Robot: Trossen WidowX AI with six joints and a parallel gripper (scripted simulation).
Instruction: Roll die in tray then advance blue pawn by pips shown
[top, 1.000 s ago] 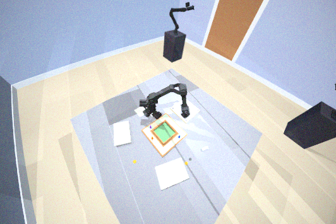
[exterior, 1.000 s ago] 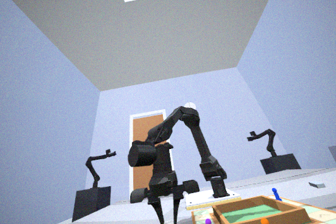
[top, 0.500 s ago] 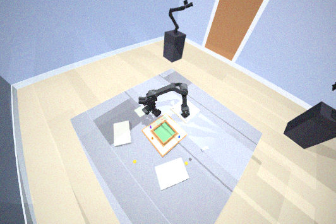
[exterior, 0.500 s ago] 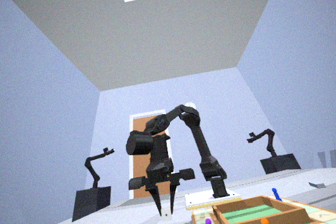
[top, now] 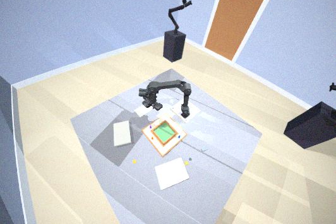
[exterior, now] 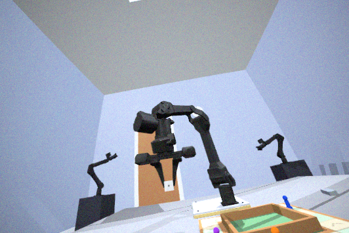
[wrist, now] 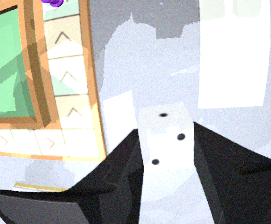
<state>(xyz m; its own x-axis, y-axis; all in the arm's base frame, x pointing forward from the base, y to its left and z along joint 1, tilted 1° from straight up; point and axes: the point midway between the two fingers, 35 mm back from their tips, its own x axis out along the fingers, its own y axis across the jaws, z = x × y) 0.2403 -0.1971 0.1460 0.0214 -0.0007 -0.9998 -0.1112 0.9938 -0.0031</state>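
The blue pawn is 40 mm behind my gripper tip, 320 mm to the left of it and 100 mm below it. The rest, counted from my gripper tip: purple pawn: 90 mm ahead, 100 mm to the left, 100 mm below; white die: right at my gripper tip; orange pawn: 140 mm ahead, 190 mm to the left, 100 mm below.
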